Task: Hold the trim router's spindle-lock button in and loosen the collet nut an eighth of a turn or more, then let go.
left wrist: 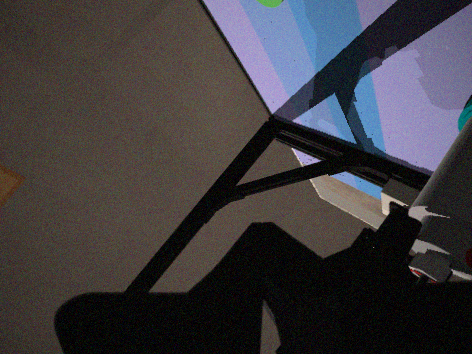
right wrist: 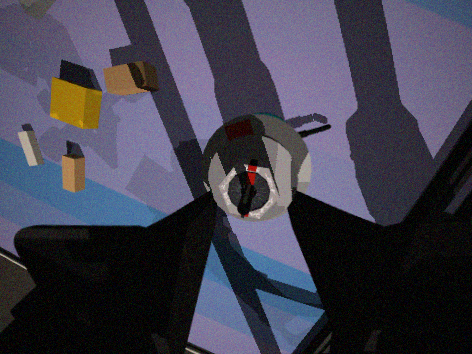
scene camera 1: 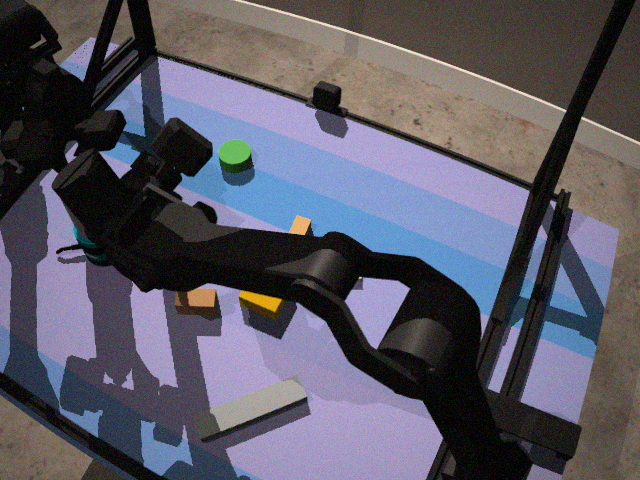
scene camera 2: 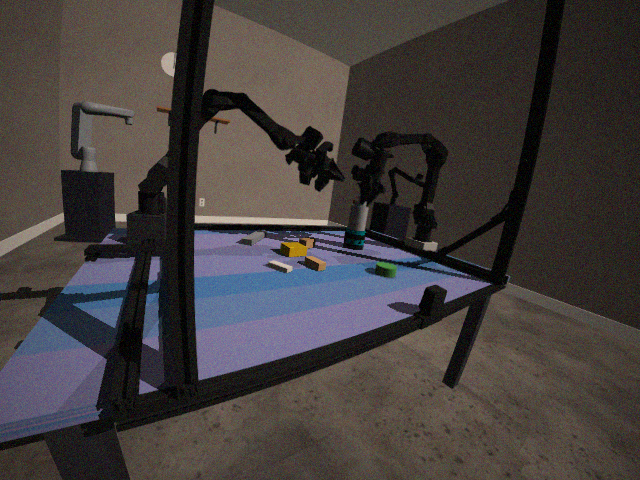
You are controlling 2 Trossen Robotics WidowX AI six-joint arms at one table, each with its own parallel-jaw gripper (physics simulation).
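Where they show: left gripper, fingertip midpoint: [left wrist: 261, 232] [scene camera 1: 152, 157] [scene camera 2: 344, 179]; right gripper, fingertip midpoint: [left wrist: 429, 232] [right wrist: 251, 197] [scene camera 2: 363, 205]; left arm's base, origin of the base link: [scene camera 2: 151, 212]; right arm's base, origin of the base link: [left wrist: 407, 216] [scene camera 2: 421, 240].
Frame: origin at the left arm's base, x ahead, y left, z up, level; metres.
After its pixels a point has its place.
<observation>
The trim router [scene camera 2: 357, 224] @[x 0.668, y 0.010, z 0.010 m] [right wrist: 284, 154] @[x 0.687, y 0.059, z 0.096 m] stands upright at the table's far side. Seen from above in the right wrist view, the silver hexagonal collet nut [right wrist: 227, 182] @[x 0.673, y 0.037, z 0.112 m] surrounds the dark spindle, and the red spindle-lock button [right wrist: 239, 129] @[x 0.663, y 0.056, z 0.095 m] on the router's side lies in shadow with nothing on it. My right gripper [right wrist: 251, 197] @[x 0.690, y 0.027, z 0.081 m] [scene camera 2: 366, 196] @[x 0.690, y 0.027, z 0.081 m] comes down from above and is shut on the collet nut. My left gripper [scene camera 2: 337, 176] @[x 0.568, y -0.033, z 0.160 m] [left wrist: 261, 232] @[x 0.568, y -0.033, z 0.160 m] is shut and empty, in the air up and left of the router's top, apart from it.
A green disc [scene camera 1: 234, 154] @[x 0.640, y -0.230, z -0.059 m] [scene camera 2: 386, 269] @[x 0.628, y -0.259, z -0.062 m] [left wrist: 270, 2] @[x 0.666, y -0.230, z -0.059 m], a yellow block [scene camera 1: 261, 302] @[x 0.406, y -0.050, z -0.056 m] [scene camera 2: 292, 249] @[x 0.405, y -0.105, z -0.061 m] [right wrist: 78, 103] @[x 0.435, y -0.061, z -0.056 m], two orange blocks [scene camera 1: 196, 300] @[x 0.479, y 0.013, z -0.054 m] [scene camera 1: 300, 225] @[x 0.456, y -0.195, z -0.064 m], a grey bar [scene camera 1: 256, 405] @[x 0.307, y 0.070, z -0.066 m] [scene camera 2: 252, 237] @[x 0.300, y 0.035, z -0.066 m] and a white bar [scene camera 2: 280, 266] @[x 0.351, y -0.214, z -0.073 m] lie on the table. Black frame posts [scene camera 2: 182, 190] @[x 0.194, y -0.558, z 0.115 m] ring it.
</observation>
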